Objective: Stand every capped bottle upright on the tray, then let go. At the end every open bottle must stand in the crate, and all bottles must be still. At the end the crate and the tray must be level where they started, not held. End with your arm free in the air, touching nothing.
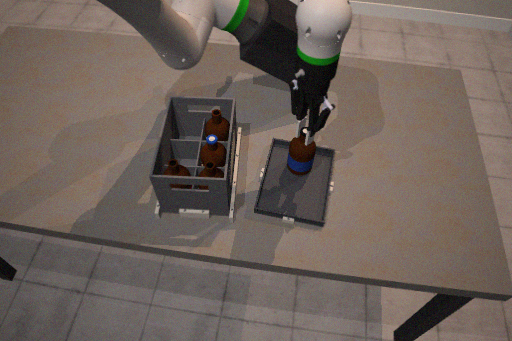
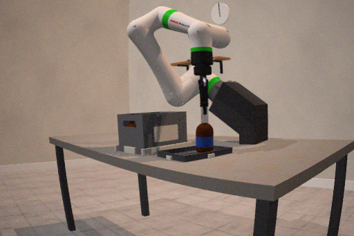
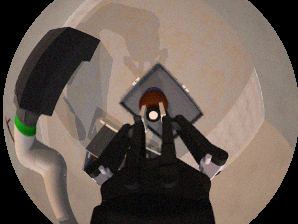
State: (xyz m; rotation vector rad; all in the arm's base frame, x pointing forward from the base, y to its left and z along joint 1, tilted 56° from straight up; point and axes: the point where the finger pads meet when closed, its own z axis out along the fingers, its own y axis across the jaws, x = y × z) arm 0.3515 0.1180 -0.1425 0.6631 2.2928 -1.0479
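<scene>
My gripper is now 8 cm above the white-capped bottle. The rest, counted from my hand: open bottle 24 cm to the right, 8 cm below, 3 cm behind; grey crate 28 cm to the right, 8 cm below, 6 cm ahead; dark tray 15 cm below, 5 cm ahead, 1 cm to the right.
</scene>
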